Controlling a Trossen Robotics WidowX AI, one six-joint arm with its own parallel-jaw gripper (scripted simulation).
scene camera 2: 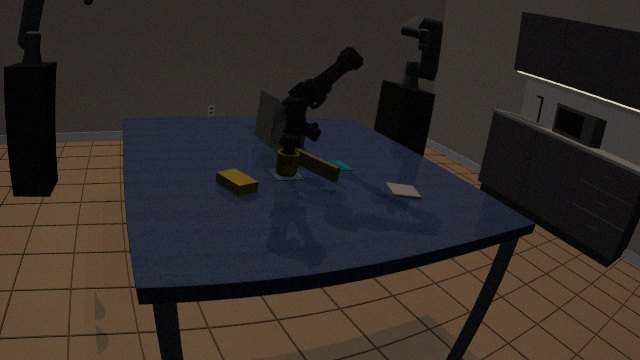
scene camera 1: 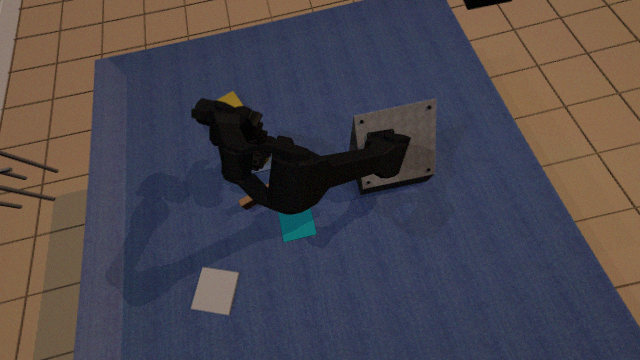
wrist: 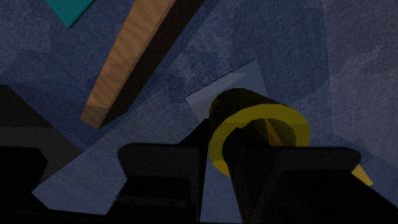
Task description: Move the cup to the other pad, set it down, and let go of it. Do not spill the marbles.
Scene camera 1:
light grey square: 215, 291
teal patch: 300, 225
